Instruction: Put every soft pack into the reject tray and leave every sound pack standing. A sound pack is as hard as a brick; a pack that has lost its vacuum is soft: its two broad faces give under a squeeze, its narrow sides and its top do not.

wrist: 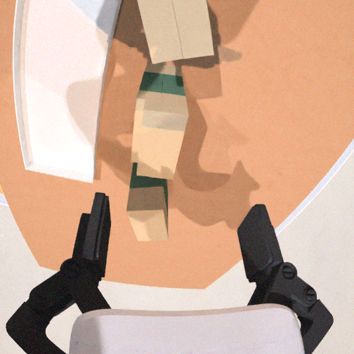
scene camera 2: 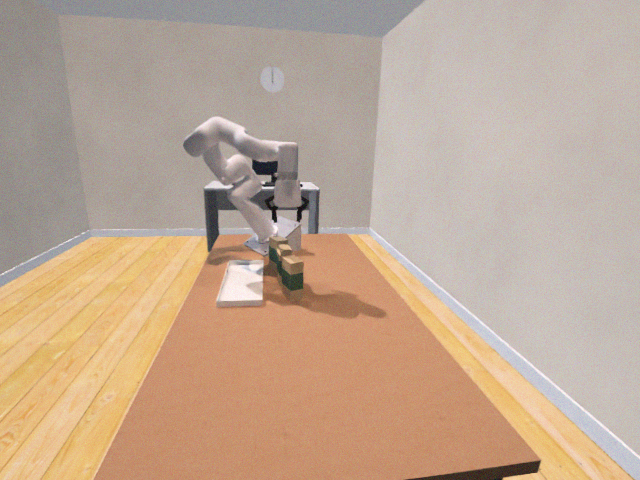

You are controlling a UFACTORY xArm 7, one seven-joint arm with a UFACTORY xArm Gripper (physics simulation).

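Places are measured from the arm's base along level axes (x ahead, y left, z up), in millimetres.
Where they show: gripper, fingertip midpoint: [scene camera 2: 286,221]; arm's base, link origin: [scene camera 2: 267,234].
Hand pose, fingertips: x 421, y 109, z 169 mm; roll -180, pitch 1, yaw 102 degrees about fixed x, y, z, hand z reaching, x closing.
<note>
Things, the pixels of their top centre, and the offset from my fingertips. Level surfaces: height alone.
- reject tray, top centre: [scene camera 2: 243,277] dx +45, dy -166, dz -213 mm
- middle pack, top centre: [scene camera 2: 283,247] dx +30, dy -13, dz -94 mm
- far pack, top centre: [scene camera 2: 275,238] dx -89, dy -48, dz -94 mm
- brown table, surface height: dz -235 mm
Three tan packs with dark green bands stand in a row beside the reject tray [scene camera 2: 240,303] [wrist: 60,175]. The near pack [scene camera 2: 293,280] [wrist: 147,224] is nearest the scene camera. The middle pack [scene camera 2: 284,250] [wrist: 157,147] is partly hidden behind it in the scene view. The far pack [scene camera 2: 278,240] [wrist: 176,30] is cut off by the top edge of the wrist view. The white tray lies left of the row, and no pack shows in it. My gripper [scene camera 2: 286,219] [wrist: 180,213] is wide open and empty, pointing down above the row. Softness cannot be told by sight.
A light grey block [scene camera 2: 294,237] stands on the brown table [scene camera 2: 310,372] behind the row, near the robot's base. A grey desk [scene camera 2: 210,217] with a dark monitor [scene camera 2: 264,166] stands farther back. Shadows of the arm and packs fall right of the row.
</note>
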